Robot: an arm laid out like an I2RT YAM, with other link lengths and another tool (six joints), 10 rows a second.
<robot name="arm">
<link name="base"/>
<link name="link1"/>
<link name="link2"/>
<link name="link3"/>
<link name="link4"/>
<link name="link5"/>
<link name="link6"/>
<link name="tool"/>
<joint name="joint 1" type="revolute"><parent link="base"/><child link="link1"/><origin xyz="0.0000 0.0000 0.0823" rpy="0.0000 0.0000 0.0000"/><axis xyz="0 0 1"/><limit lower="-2.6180" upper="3.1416"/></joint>
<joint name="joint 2" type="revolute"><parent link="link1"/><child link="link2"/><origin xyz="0.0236 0.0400 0.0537" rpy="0.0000 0.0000 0.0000"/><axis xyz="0 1 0"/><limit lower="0.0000" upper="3.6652"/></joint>
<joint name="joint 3" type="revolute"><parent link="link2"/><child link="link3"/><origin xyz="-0.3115 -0.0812 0.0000" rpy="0.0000 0.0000 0.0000"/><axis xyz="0 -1 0"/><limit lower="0.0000" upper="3.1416"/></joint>
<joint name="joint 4" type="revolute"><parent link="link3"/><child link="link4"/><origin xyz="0.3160 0.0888 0.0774" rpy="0.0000 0.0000 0.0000"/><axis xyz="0 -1 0"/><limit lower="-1.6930" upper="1.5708"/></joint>
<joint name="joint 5" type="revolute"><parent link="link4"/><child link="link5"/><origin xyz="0.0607 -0.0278 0.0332" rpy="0.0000 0.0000 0.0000"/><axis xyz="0 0 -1"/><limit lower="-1.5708" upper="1.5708"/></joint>
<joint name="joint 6" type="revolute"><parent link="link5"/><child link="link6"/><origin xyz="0.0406 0.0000 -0.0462" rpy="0.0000 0.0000 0.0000"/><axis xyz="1 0 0"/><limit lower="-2.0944" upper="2.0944"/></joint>
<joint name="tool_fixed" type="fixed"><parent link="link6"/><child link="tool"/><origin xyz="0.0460 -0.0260 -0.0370" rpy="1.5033 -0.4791 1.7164"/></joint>
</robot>
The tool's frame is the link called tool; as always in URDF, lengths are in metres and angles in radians.
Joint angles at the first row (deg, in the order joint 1, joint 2, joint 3, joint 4, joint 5, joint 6):
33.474 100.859 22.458 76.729 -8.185 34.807
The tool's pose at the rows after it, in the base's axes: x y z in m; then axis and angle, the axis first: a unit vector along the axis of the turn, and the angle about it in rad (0 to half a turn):
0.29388, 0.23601, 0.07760, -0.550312, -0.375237, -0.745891, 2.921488
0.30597, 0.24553, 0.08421, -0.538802, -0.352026, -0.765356, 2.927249
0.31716, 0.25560, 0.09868, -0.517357, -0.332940, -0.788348, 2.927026
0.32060, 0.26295, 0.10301, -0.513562, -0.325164, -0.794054, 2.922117
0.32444, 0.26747, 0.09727, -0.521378, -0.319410, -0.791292, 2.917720
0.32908, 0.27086, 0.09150, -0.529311, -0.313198, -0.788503, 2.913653
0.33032, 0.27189, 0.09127, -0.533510, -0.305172, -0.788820, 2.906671
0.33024, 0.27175, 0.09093, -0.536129, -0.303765, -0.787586, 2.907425
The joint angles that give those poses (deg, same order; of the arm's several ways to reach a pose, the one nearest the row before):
34.392 105.427 23.703 82.150 -5.103 36.687
34.850 107.350 26.064 85.012 -3.159 37.736
35.288 107.788 28.359 87.286 -2.087 38.217
35.988 108.180 29.648 87.439 -1.147 38.698
36.250 109.907 30.850 87.418 -0.361 39.550
36.271 111.590 32.053 87.351 0.229 40.468
36.272 111.854 32.360 87.352 0.688 41.474
36.293 111.788 32.359 87.046 0.929 41.648

